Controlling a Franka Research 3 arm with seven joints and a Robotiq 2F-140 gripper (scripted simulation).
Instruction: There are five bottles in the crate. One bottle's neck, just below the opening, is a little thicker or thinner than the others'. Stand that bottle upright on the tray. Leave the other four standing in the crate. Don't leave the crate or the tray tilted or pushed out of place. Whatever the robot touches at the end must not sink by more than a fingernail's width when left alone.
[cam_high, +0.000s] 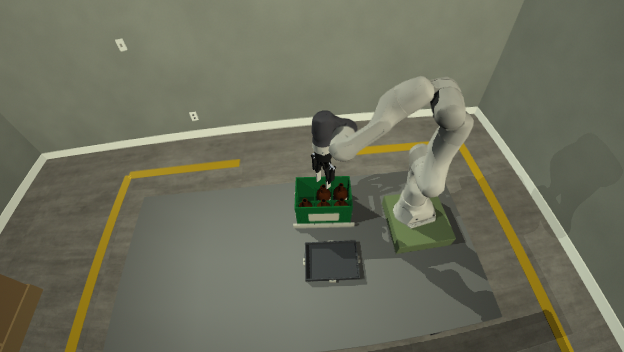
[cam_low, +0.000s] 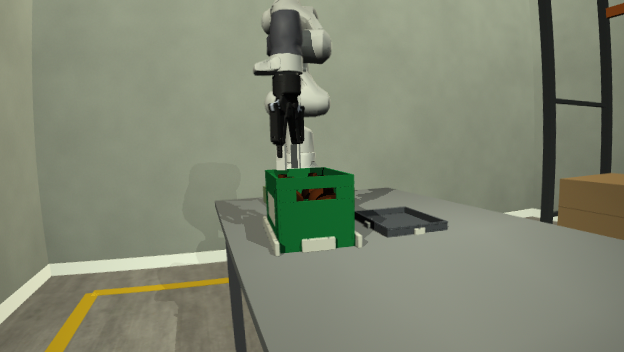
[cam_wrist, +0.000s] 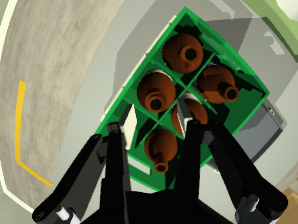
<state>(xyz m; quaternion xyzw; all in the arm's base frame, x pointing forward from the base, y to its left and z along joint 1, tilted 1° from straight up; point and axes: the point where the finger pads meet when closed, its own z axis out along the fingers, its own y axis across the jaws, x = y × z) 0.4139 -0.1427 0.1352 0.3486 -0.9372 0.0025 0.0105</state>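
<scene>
The green crate lies 10 mm ahead of my hand, 40 mm to the left of it and 130 mm below it. The rest, counted from my hand: dark grey tray (330 mm to the left, 200 mm below).
</scene>
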